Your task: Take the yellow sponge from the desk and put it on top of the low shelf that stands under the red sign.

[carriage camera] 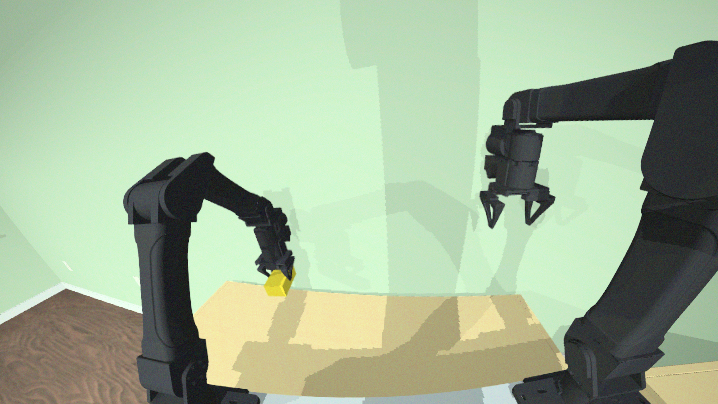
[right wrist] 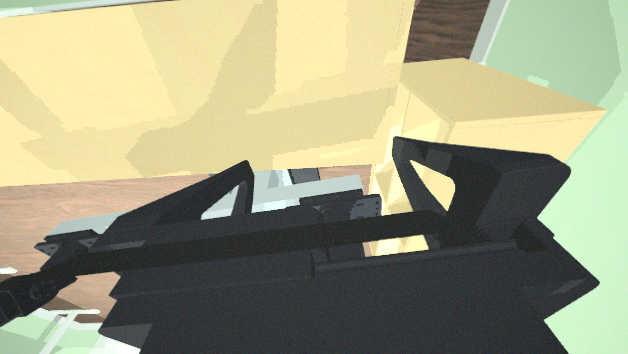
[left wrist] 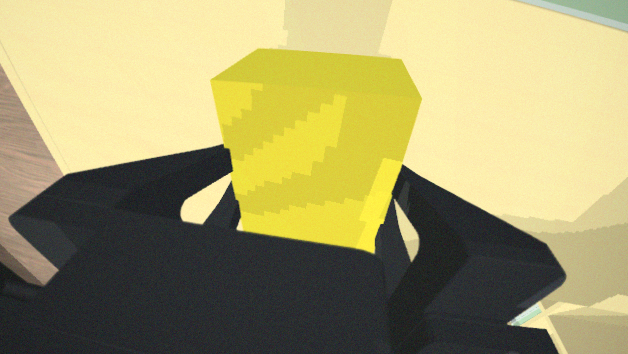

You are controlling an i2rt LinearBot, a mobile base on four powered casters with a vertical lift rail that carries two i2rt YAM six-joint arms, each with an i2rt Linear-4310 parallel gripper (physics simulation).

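Pixels of known places: left gripper, fingertip midpoint: [carriage camera: 282,279] [left wrist: 317,155]; right gripper, fingertip midpoint: [carriage camera: 509,226] [right wrist: 319,156]; left arm's base at its link origin: [right wrist: 82,246]; right arm's base at its link origin: [carriage camera: 578,401] [right wrist: 333,211].
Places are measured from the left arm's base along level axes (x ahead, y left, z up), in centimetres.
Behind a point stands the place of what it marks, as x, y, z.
Note:
The yellow sponge [carriage camera: 276,284] {31.3, -1.8, 0.4} [left wrist: 320,110] {40.0, -1.2, 0.5} is a block held between the fingers of my left gripper [carriage camera: 276,275] {36.4, -0.9, -2.5} [left wrist: 317,155] {36.4, -0.9, -2.5}, which is shut on it. It hangs over the back left part of a light wood top [carriage camera: 346,321] {30.4, -21.2, -16.3} [left wrist: 475,125] {32.7, -14.9, -16.3} [right wrist: 320,45] {28.2, -66.0, -16.3}; its exact height above the top is hard to tell. My right gripper [carriage camera: 511,225] {26.7, -64.0, 17.8} [right wrist: 319,156] {26.7, -64.0, 17.8} is open and empty, high above the right part of that top. The red sign does not show in these views, so I cannot tell from them whether this top is the low shelf.
A second light wood unit [carriage camera: 695,384] {1.3, -106.1, -16.3} [right wrist: 500,95] {4.6, -115.9, -30.0} with open compartments stands at the right of the wood top. A pale green wall [carriage camera: 311,125] {47.2, -17.2, 43.3} rises right behind the top. Brown wood floor [carriage camera: 75,351] {32.8, 195.0, -77.3} shows at the left. Both arms cast shadows on the wall and top.

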